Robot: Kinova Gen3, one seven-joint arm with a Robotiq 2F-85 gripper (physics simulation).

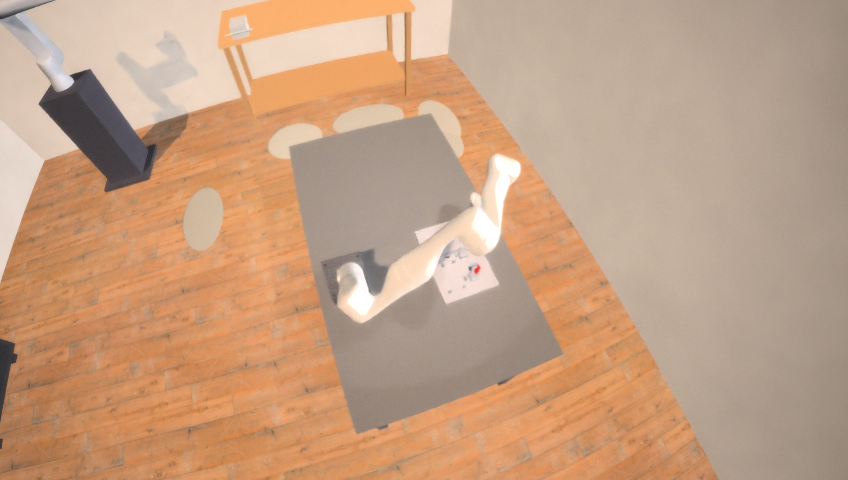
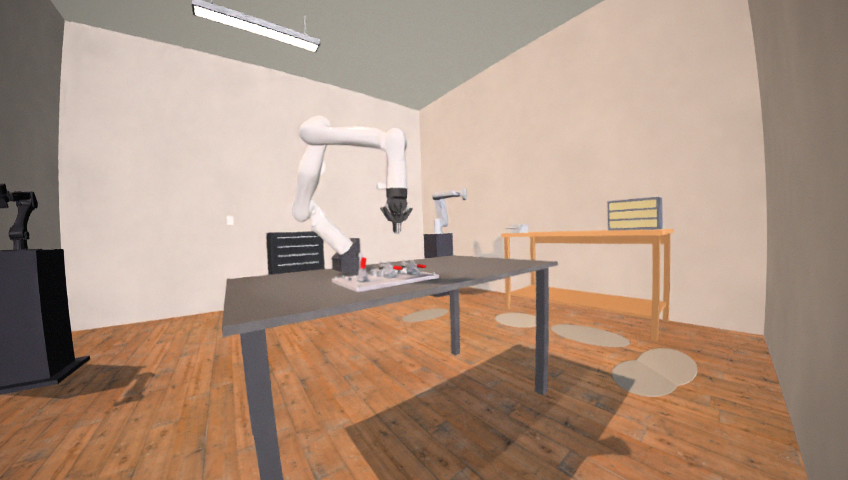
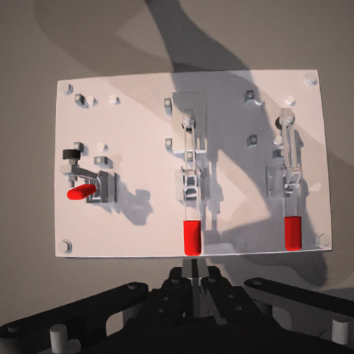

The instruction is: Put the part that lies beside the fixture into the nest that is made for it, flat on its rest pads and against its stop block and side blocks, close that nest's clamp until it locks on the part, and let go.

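Where they show: gripper, fingertip midpoint: (image 2: pixel 397 233); arm's base, link origin: (image 1: pixel 350 274) (image 2: pixel 345 248).
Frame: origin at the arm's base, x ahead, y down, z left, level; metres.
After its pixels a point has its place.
Note:
The fixture plate (image 1: pixel 452 285) @[z -0.106, x 0.374, y 0.101 m] (image 3: pixel 145 225) lies on the table. The grey rectangular part (image 3: pixel 200 112) lies in the middle nest, its left edge at two side blocks (image 3: pixel 168 105) (image 3: pixel 169 144) and its near edge at the stop block (image 3: pixel 189 156). The rest pads under it are hidden. The middle clamp (image 3: pixel 191 180) has its arm down over the part, its tip seemingly on it; its red handle (image 3: pixel 192 237) lies low towards me. Whether it is locked I cannot tell. My gripper (image 2: pixel 397 228) @[z 0.019, x 0.522, y -0.065 m] (image 3: pixel 194 274) is shut and empty, above the fixture and apart from the handle.
The left clamp (image 3: pixel 100 187) stands open, its red handle (image 2: pixel 363 262) @[z -0.096, x 0.478, y 0.032 m] (image 3: pixel 81 191) raised. The right clamp (image 3: pixel 291 175) has its arm down over a nest without a part, its red handle (image 3: pixel 293 233) low. The grey table (image 1: pixel 368 184) @[z 0.507, x 0.168, y 0.115 m] (image 2: pixel 279 297) @[z -0.370, x 0.471, y 0.115 m] carries the fixture and the arm's base.

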